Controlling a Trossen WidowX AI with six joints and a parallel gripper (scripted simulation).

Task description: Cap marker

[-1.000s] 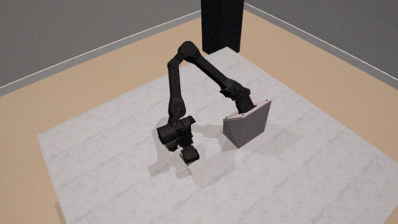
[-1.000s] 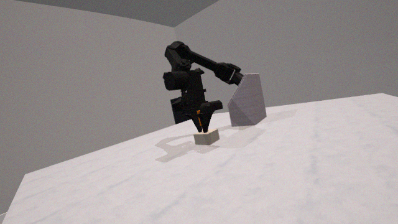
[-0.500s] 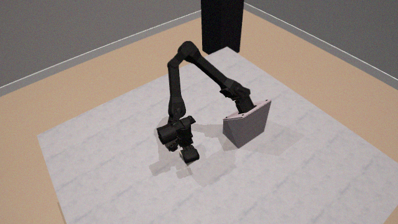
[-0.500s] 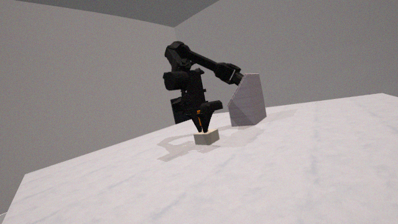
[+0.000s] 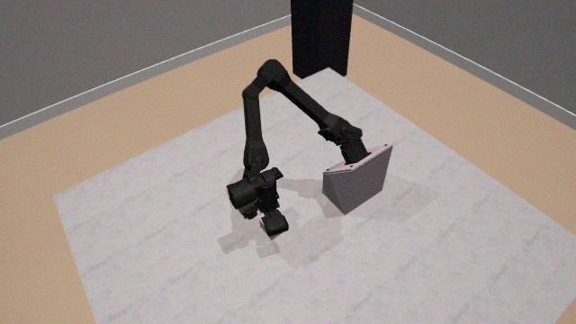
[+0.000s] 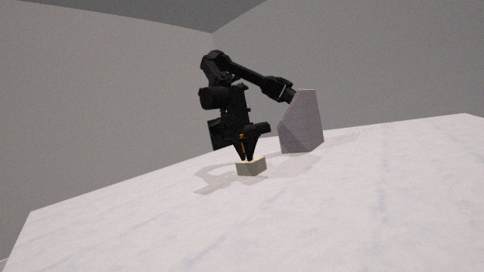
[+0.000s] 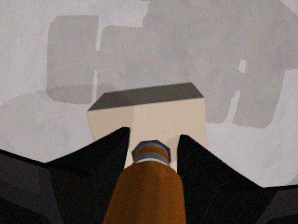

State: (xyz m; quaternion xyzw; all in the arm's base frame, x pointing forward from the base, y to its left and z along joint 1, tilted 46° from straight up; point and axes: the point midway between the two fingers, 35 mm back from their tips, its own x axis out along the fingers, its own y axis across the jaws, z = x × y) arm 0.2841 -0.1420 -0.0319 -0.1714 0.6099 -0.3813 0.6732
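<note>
Right now the orange cap is 10 mm behind my gripper tip and 50 mm above it. The rest, counted from my gripper tip: beige holder block: 10 mm behind, 20 mm below.
</note>
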